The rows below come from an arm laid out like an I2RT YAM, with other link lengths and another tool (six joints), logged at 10 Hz.
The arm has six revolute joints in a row. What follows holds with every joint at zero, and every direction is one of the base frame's.
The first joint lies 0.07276 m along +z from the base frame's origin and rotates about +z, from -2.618 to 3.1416 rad.
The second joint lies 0.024 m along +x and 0.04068 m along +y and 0.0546 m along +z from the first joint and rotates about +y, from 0 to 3.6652 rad.
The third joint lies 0.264 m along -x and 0.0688 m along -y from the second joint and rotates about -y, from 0 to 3.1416 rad.
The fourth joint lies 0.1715 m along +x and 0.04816 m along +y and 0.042 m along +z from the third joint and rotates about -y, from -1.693 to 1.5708 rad.
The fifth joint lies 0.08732 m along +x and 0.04 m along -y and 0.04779 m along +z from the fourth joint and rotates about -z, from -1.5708 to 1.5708 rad.
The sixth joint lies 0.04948 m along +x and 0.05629 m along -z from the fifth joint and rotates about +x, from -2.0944 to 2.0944 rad.
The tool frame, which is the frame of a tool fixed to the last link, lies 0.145 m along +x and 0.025 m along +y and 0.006 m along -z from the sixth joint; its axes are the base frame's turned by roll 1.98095, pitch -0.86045 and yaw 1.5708 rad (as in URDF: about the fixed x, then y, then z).
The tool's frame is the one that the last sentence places.
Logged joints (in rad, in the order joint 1, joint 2, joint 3, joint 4, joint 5, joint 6), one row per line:
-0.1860 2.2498 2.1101 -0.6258 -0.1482 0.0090
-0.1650 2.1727 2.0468 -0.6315 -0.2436 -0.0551
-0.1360 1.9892 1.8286 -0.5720 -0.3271 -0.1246
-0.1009 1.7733 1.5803 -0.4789 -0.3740 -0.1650
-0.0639 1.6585 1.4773 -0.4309 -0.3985 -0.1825
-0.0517 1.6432 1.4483 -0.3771 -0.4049 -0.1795
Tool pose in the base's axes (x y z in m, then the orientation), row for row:
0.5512 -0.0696 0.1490 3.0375 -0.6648 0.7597
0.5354 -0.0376 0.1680 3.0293 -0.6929 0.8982
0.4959 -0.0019 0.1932 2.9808 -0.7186 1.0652
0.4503 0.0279 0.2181 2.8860 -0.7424 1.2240
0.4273 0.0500 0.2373 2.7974 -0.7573 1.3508
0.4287 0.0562 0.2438 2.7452 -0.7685 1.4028
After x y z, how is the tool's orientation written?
As angles about the fixed x, y, z axes (roll, pitch, yaw), in radians.
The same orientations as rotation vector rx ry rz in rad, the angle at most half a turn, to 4 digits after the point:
-2.6486 -1.0026 -0.9625
-2.5258 -1.1547 -0.9708
-2.4003 -1.3186 -0.9977
-2.3022 -1.4499 -1.0663
-2.2244 -1.5427 -1.1320
-2.1963 -1.5692 -1.1797

